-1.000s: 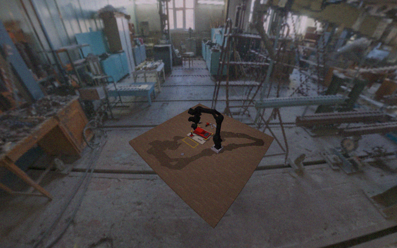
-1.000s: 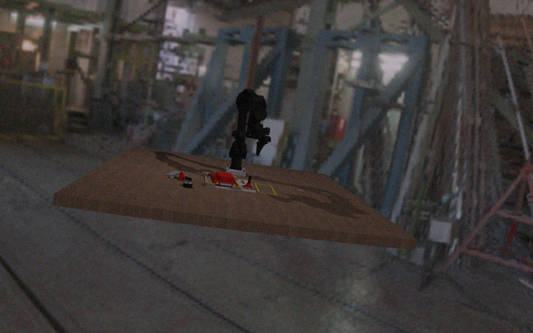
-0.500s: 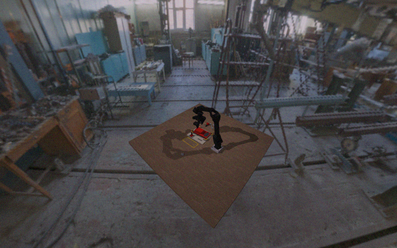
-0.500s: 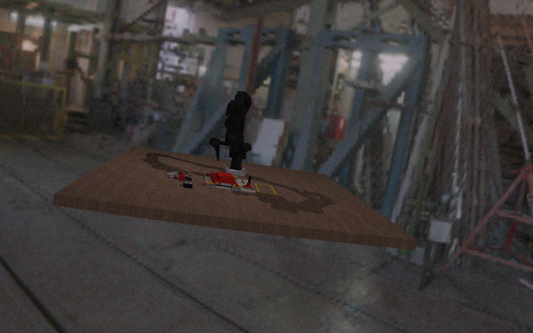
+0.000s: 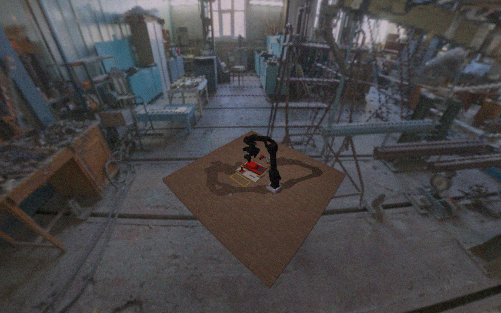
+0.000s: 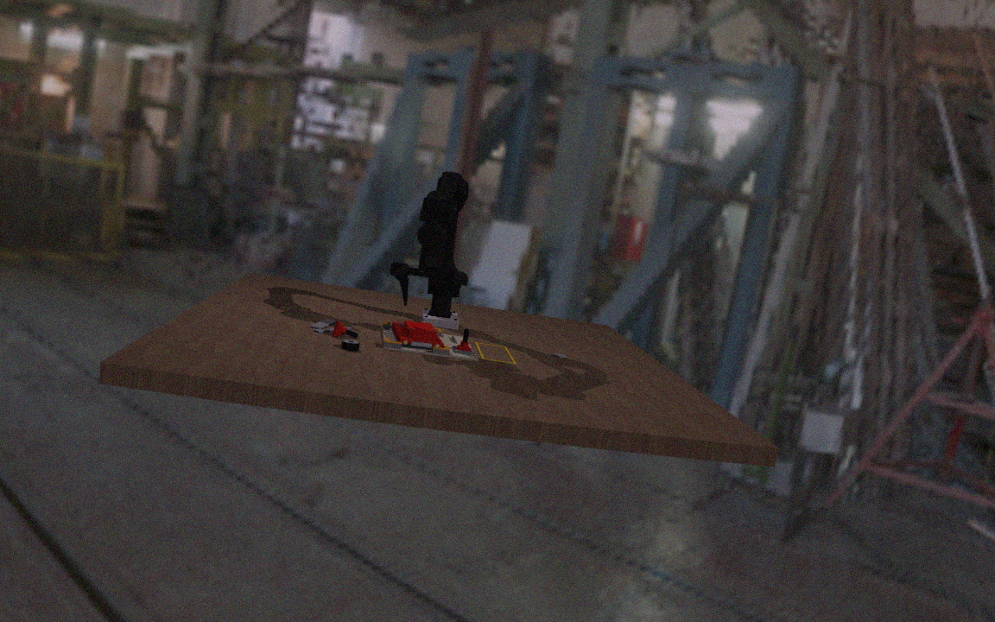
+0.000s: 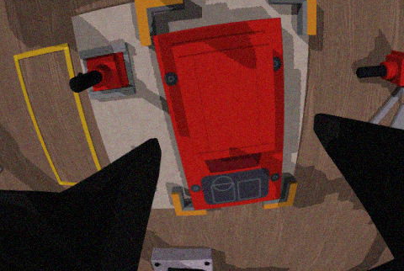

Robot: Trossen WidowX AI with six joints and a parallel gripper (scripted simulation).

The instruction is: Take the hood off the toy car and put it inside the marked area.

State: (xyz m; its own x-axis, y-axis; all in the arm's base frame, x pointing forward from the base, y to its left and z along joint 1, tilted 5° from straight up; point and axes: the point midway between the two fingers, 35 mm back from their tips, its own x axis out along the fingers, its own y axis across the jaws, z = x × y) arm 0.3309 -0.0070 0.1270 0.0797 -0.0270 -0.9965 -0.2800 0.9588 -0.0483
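My gripper tip is now 50 mm above the red hood. The rest, counted from my gripper tip: black wheel (170 mm ahead, 130 mm to the right, 90 mm below); then base plate (30 mm behind, 10 mm to the left, 80 mm below); then grey disc (170 mm behind, 370 mm to the left, 90 mm below).
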